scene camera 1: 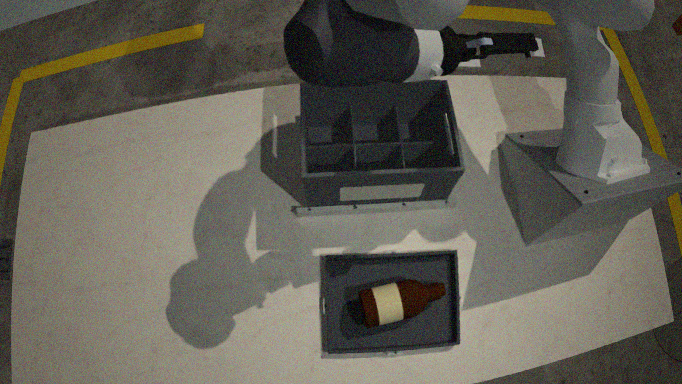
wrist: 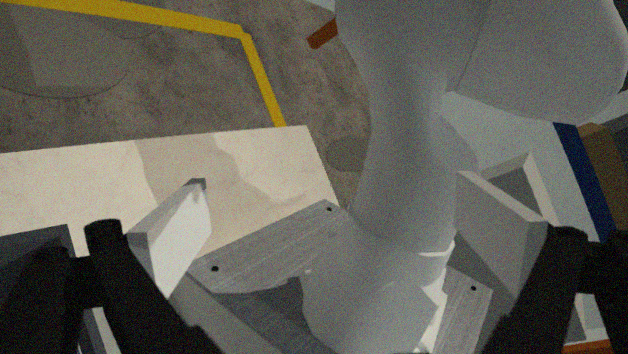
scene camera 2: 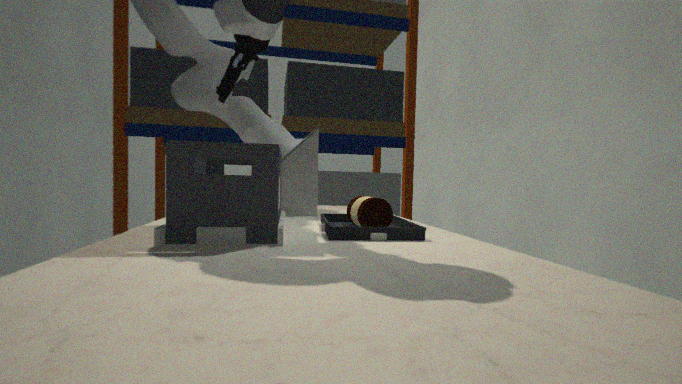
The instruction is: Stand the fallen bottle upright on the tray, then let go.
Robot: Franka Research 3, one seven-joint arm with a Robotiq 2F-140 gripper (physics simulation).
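Observation:
A brown bottle (scene camera 1: 414, 300) (scene camera 2: 376, 212) with a cream label lies on its side in the dark shallow tray (scene camera 1: 390, 349) (scene camera 2: 400, 233). In scene camera 1 its neck points right and slightly up, and its base is to the left. In scene camera 2 its round base faces the camera. My gripper (scene camera 1: 537, 45) (scene camera 2: 222, 95) (wrist: 332, 203) is open and empty. It hangs high above the table, beyond the divided crate and well away from the bottle. The bottle and the tray do not show in the wrist view.
A tall dark crate (scene camera 1: 380, 186) (scene camera 2: 220, 200) with compartments stands beside the tray. The arm's grey pedestal (scene camera 1: 540, 200) (scene camera 2: 302, 185) (wrist: 260, 265) stands to the right in scene camera 1. A storage rack (scene camera 2: 120, 150) with orange posts is behind the arm.

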